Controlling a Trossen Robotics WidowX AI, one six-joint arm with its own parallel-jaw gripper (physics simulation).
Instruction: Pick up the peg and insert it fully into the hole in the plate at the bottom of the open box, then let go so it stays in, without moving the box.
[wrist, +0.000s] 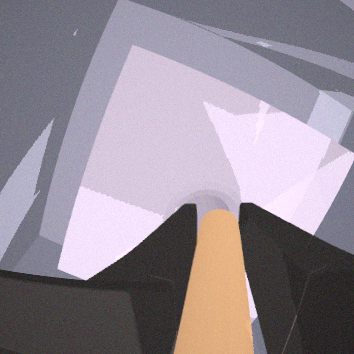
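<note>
An orange-tan peg runs up from the bottom edge of the wrist view between the two black fingers. My gripper is shut on the peg. A pale pinkish plate lies at the bottom of the open box, whose grey walls surround it. The round hole in the plate shows partly, just beyond the fingertips and the peg's far end. The fingers and the peg hide its near part. I cannot tell whether the peg's end is inside the hole or above it.
The box's far wall crosses the upper part of the view, and its left wall stands at the left. A grey surface shows outside the box. Bright patches of light fall on the plate and on the surface outside.
</note>
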